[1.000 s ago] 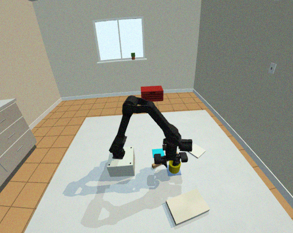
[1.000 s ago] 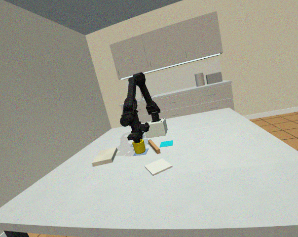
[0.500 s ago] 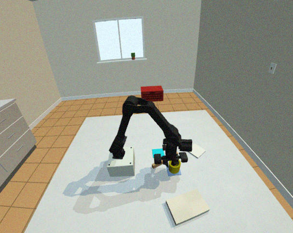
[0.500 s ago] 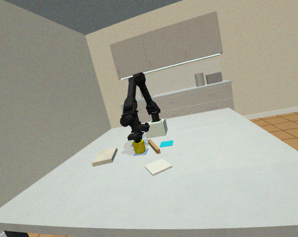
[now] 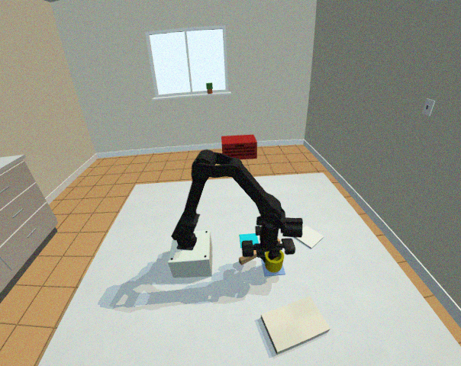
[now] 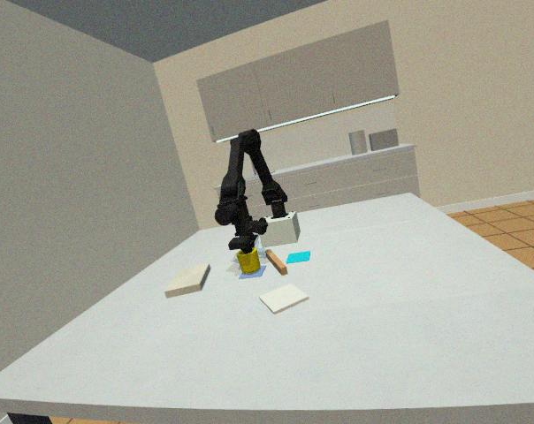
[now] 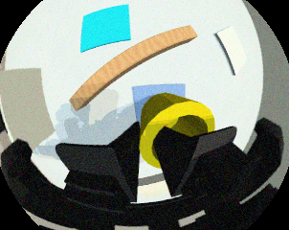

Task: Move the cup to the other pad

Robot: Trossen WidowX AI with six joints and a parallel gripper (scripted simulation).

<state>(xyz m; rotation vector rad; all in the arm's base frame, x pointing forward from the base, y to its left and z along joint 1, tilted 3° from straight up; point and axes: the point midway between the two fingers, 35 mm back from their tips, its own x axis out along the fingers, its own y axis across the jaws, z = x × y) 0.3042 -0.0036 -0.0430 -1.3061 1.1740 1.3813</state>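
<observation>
The blue pad is 3 cm ahead of my gripper tip, 1 cm to the left of it and 5 cm below it. From my gripper tip the other things lie so: yellow cup: 2 cm ahead; then cyan pad: 8 cm behind, 14 cm to the left, 5 cm below; then wooden bar: 2 cm behind, 7 cm to the left, 4 cm below.
</observation>
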